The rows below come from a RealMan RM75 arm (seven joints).
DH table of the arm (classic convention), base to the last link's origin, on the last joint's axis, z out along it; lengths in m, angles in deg. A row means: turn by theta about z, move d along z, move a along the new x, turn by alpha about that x. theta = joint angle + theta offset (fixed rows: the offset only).
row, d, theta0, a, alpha
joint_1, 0.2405, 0, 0, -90
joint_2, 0, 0, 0, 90
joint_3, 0.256, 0, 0, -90
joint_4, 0, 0, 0, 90
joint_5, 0.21, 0, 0, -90
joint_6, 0, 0, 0, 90
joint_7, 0.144, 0, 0, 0
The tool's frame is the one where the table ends.
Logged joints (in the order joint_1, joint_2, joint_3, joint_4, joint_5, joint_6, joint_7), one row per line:
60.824, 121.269, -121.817, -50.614, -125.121, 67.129, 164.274
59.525, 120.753, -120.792, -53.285, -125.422, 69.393, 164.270
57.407, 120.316, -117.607, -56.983, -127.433, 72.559, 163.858
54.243, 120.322, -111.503, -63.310, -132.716, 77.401, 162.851
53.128, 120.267, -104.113, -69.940, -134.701, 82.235, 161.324
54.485, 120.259, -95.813, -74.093, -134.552, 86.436, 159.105
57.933, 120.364, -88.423, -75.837, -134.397, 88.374, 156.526
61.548, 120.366, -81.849, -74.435, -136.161, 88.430, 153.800
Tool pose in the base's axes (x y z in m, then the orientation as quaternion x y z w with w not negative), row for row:
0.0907, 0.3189, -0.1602, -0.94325, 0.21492, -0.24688, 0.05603
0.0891, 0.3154, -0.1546, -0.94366, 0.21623, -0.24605, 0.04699
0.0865, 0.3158, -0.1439, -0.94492, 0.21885, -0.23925, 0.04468
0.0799, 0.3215, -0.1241, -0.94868, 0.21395, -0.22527, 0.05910
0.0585, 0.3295, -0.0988, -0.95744, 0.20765, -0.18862, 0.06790
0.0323, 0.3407, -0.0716, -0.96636, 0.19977, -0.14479, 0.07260
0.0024, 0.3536, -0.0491, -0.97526, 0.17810, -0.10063, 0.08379
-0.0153, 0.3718, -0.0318, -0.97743, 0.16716, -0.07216, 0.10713
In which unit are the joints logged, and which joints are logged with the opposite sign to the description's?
The joints are logged in degrees. Opposite sign: joint_6.
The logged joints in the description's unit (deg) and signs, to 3 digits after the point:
60.824, 121.269, -121.817, -50.614, -125.121, -67.129, 164.274
59.525, 120.753, -120.792, -53.285, -125.422, -69.393, 164.270
57.407, 120.316, -117.607, -56.983, -127.433, -72.559, 163.858
54.243, 120.322, -111.503, -63.310, -132.716, -77.401, 162.851
53.128, 120.267, -104.113, -69.940, -134.701, -82.235, 161.324
54.485, 120.259, -95.813, -74.093, -134.552, -86.436, 159.105
57.933, 120.364, -88.423, -75.837, -134.397, -88.374, 156.526
61.548, 120.366, -81.849, -74.435, -136.161, -88.430, 153.800

